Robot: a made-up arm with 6 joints.
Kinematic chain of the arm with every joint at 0, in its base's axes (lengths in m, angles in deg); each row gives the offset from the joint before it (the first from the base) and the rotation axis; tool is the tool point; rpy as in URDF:
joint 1: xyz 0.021 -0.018 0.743 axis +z
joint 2: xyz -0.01 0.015 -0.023 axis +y
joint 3: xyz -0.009 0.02 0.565 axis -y
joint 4: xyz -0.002 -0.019 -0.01 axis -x
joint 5: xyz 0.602 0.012 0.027 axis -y
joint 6: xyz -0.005 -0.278 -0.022 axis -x
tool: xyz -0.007 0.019 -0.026 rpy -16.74 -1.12 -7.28
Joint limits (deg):
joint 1: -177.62..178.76
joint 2: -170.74..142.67
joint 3: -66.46..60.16
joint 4: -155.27..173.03
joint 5: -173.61..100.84
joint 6: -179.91..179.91
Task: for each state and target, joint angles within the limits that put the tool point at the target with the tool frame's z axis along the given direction. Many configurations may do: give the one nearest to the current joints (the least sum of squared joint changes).
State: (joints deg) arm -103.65 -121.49 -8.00 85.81 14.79 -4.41
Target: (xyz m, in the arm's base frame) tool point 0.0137 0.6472 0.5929 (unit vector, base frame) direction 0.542 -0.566 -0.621
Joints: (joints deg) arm -92.99 -165.84 -44.62 78.32 57.79 -2.27
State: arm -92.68 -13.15 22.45 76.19 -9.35 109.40
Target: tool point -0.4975 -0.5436 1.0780 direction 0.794 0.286 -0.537
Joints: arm -116.34 16.62 -16.50 32.21 -34.19 97.53
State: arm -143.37 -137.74 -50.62 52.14 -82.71 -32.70
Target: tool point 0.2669 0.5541 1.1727 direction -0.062 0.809 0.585
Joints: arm -123.37 -106.04 -28.54 49.80 -73.85 -80.33
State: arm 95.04 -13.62 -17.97 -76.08 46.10 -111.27
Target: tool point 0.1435 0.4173 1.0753 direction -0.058 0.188 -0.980
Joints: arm 72.29 -14.71 -8.05 -95.07 42.57 -109.58
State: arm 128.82 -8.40 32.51 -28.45 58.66 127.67
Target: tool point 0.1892 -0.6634 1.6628 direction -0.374 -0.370 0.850
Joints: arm 80.48 -51.46 60.16 -16.43 88.50 144.66
